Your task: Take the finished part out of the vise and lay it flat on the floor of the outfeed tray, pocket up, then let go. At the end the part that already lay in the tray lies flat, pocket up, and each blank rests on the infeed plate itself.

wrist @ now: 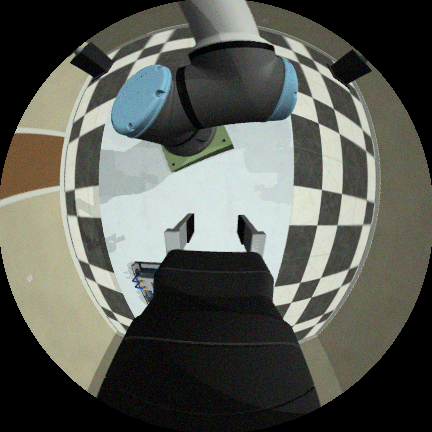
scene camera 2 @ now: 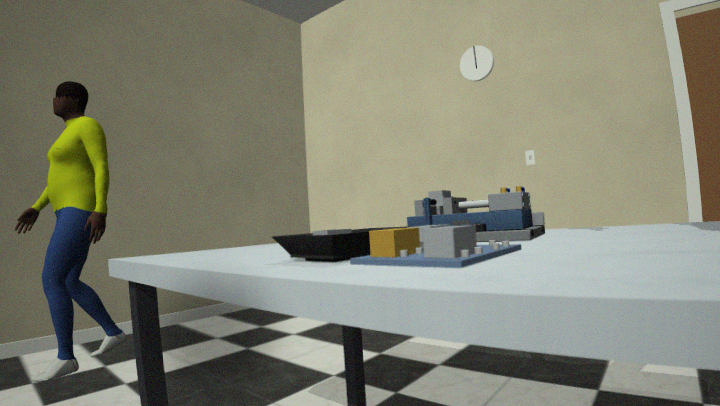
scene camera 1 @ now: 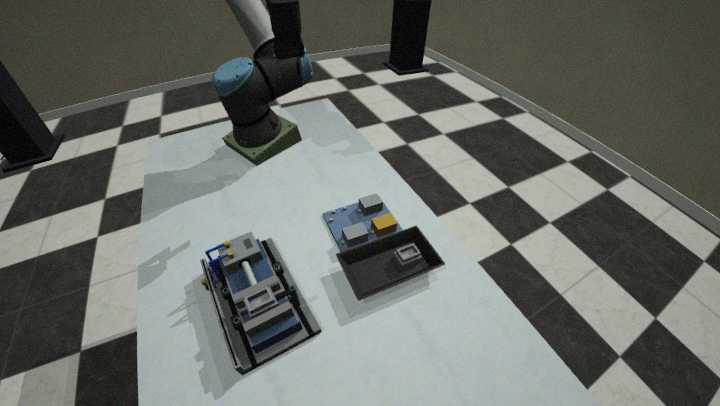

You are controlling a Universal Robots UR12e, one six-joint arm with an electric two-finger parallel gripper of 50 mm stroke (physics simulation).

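Where they show: gripper, fingertip midpoint: point(wrist: 215, 222) point(scene camera 1: 290, 75); arm's base, origin of the base link: point(scene camera 1: 258, 131).
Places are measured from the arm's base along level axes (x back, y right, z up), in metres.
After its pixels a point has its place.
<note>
My gripper point(wrist: 215, 222) {x -0.222, y -0.111, z 0.281 m} is open and empty, high above the table; its fingers do not show in the scene views. The finished grey part point(scene camera 1: 260, 301) {x -0.739, y 0.118, z 0.044 m} sits pocket up between the jaws of the vise point(scene camera 1: 274, 330) {x -0.791, y 0.110, z 0.003 m} point(scene camera 2: 453, 220) {x -0.681, y 0.071, z -0.012 m}. The outfeed tray point(scene camera 1: 370, 276) {x -0.725, y -0.141, z -0.045 m} point(scene camera 2: 312, 248) {x -0.702, y -0.307, z -0.035 m} is black; another grey part point(scene camera 1: 407, 253) {x -0.713, y -0.252, z -0.024 m} lies in its right end in scene camera 1, pocket up, apparently flat. On the blue infeed plate point(scene camera 1: 347, 218) {x -0.518, y -0.164, z -0.049 m} point(scene camera 2: 408, 261) {x -0.540, y -0.294, z -0.051 m} stand two grey blanks point(scene camera 1: 371, 204) {x -0.525, y -0.238, z -0.013 m} point(scene camera 1: 354, 234) {x -0.609, y -0.148, z -0.013 m} and an orange blank point(scene camera 1: 384, 224) {x -0.609, y -0.237, z -0.013 m} point(scene camera 2: 385, 243) {x -0.591, y -0.273, z -0.031 m}. They appear to rest on the plate; their undersides are hidden.
The green robot base point(scene camera 1: 274, 143) {x -0.103, y -0.041, z -0.006 m} point(wrist: 200, 159) {x -0.100, y -0.048, z -0.036 m} stands at the table's far end in scene camera 1. Blue tubes point(scene camera 1: 216, 252) {x -0.567, y 0.189, z 0.038 m} with orange fittings rise at the vise's end. Small pins stand on the infeed plate. A person point(scene camera 2: 75, 161) in yellow is beyond the table.
</note>
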